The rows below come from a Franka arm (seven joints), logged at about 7 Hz.
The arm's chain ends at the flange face. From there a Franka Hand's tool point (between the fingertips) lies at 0.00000 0.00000 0.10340 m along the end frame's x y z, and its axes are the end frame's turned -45 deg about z.
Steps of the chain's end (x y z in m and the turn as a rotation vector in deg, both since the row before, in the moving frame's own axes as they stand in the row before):
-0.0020 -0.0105 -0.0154 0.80 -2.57 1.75
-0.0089 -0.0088 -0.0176 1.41 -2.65 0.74
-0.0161 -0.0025 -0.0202 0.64 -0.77 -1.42
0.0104 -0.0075 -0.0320 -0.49 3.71 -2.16
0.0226 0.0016 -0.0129 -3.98 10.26 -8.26
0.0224 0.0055 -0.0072 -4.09 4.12 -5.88
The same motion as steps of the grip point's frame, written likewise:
0.0038 -0.0132 -0.0155 2.38 -1.25 1.75
-0.0016 -0.0177 -0.0177 2.87 -0.88 0.74
-0.0098 -0.0149 -0.0202 1.00 -0.09 -1.42
0.0169 0.0073 -0.0322 -2.97 2.28 -2.16
0.0241 0.0345 -0.0148 -10.07 4.44 -8.26
0.0125 0.0302 -0.0077 -5.81 0.02 -5.88

